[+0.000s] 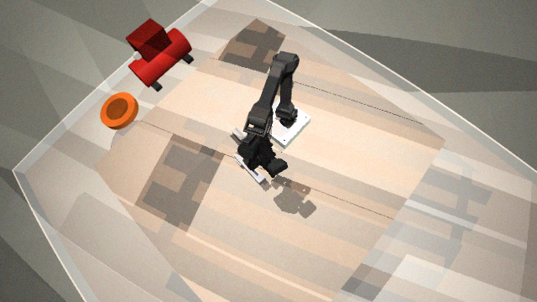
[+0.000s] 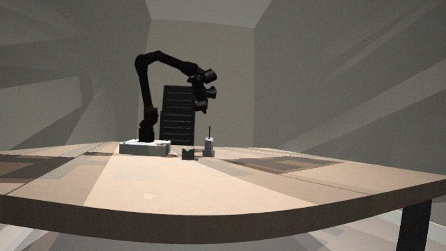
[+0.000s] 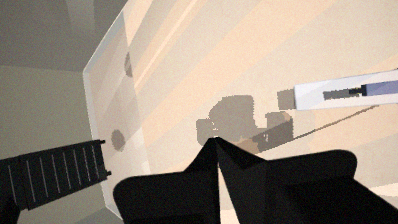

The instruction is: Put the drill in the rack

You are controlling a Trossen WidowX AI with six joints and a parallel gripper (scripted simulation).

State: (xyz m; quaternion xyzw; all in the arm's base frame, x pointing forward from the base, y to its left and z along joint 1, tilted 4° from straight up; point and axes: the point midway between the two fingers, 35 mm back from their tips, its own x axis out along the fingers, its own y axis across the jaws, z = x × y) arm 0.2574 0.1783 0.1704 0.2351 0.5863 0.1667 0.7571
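My gripper tip is now 12 cm to the left of the key, 10 cm above it and 2 cm short of it. From my gripper tip the other things lie so: rack: 31 cm to the right, 19 cm below, 6 cm behind; then drill: 17 cm to the right, 15 cm below, 2 cm ahead.
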